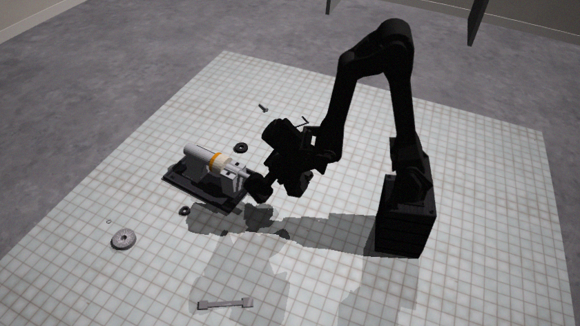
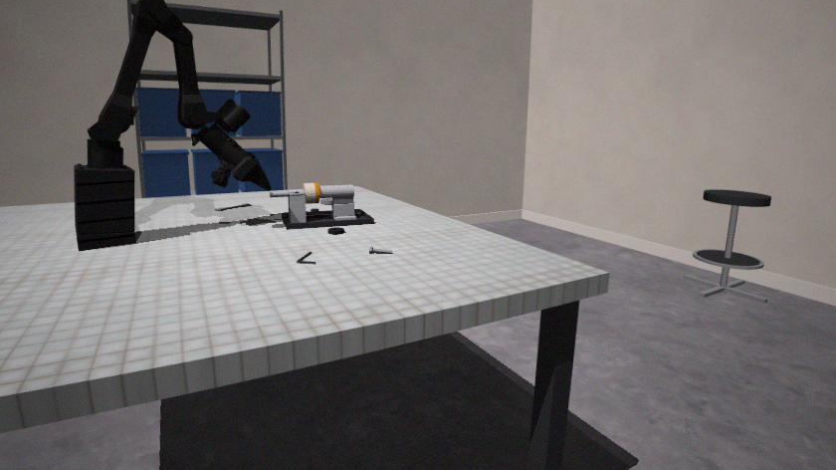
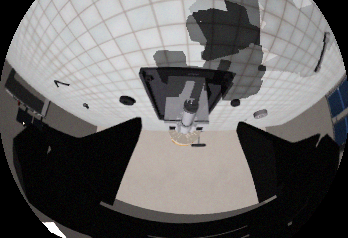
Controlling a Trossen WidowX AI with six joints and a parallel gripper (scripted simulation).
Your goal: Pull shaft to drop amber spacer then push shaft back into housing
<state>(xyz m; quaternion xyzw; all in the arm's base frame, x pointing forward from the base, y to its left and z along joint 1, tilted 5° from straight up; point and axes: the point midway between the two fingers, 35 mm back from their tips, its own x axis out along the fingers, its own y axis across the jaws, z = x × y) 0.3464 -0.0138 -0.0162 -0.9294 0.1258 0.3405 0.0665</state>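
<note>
My hand is 10 cm short of the grey shaft, 4 cm above it and 3 cm to the left of it. From my hand the other things lie so: amber spacer (14 cm ahead, 5 cm below, 4 cm to the right); grey disc (30 cm ahead, 20 cm to the left, 12 cm below); screw (40 cm to the right, 12 cm below, 11 cm ahead).
</note>
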